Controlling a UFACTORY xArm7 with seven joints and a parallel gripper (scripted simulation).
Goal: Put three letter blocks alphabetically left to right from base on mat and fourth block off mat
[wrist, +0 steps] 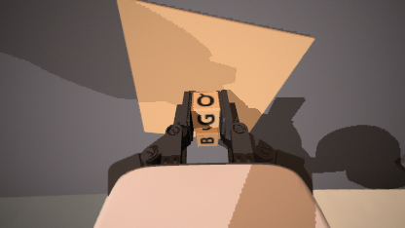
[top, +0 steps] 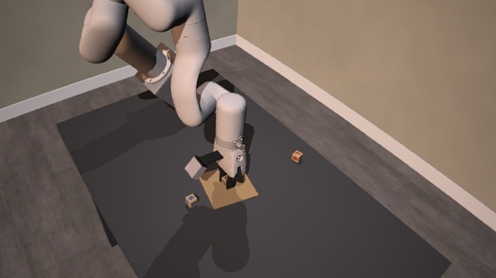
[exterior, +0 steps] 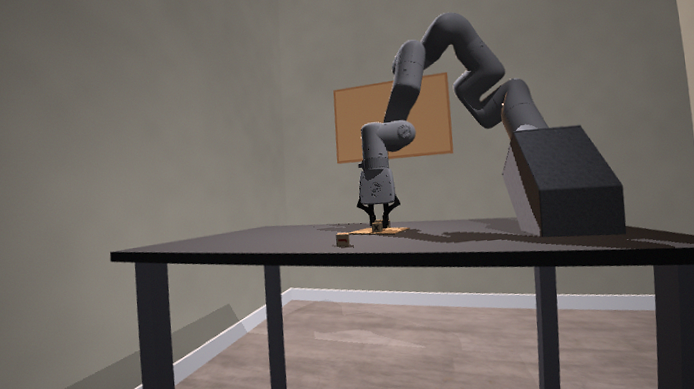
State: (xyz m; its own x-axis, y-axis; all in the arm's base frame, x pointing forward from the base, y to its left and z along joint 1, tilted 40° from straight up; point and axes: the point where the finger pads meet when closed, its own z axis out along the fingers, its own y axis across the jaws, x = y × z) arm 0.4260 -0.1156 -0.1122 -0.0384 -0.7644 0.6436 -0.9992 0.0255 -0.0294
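The tan mat lies 30 mm below my hand.
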